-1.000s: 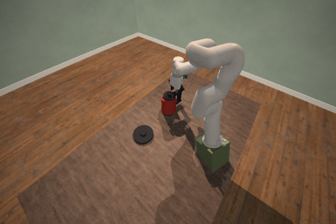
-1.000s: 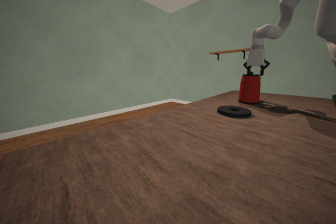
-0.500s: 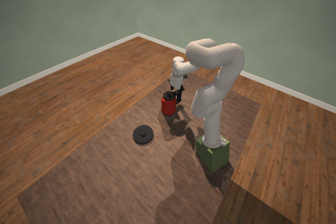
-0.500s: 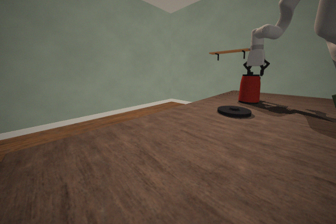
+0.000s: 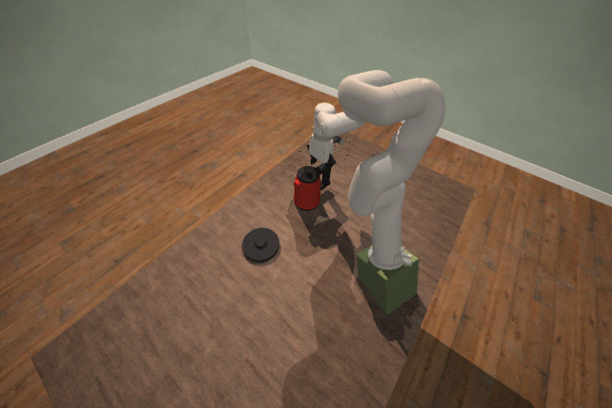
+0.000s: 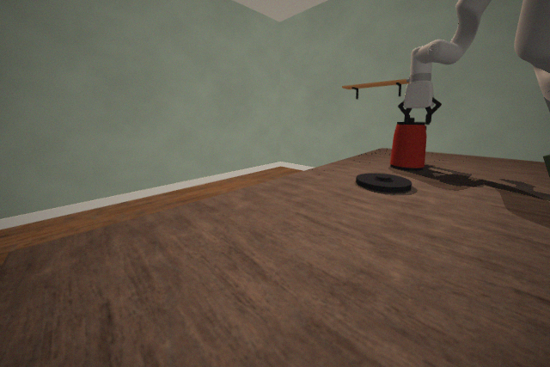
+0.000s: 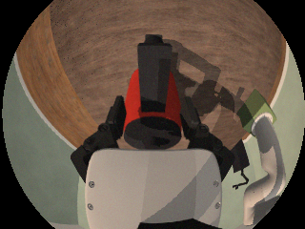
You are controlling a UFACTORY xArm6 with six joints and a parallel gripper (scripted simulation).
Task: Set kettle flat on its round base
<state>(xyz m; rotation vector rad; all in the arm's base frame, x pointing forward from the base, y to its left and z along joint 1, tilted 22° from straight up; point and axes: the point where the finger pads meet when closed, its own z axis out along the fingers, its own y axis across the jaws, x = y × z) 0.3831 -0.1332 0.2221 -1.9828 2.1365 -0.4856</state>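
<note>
The red kettle is 9 cm below my hand and 4 cm to the left of it. Round my hand: round kettle base (38 cm to the left, 17 cm below, 1 cm behind).
</note>
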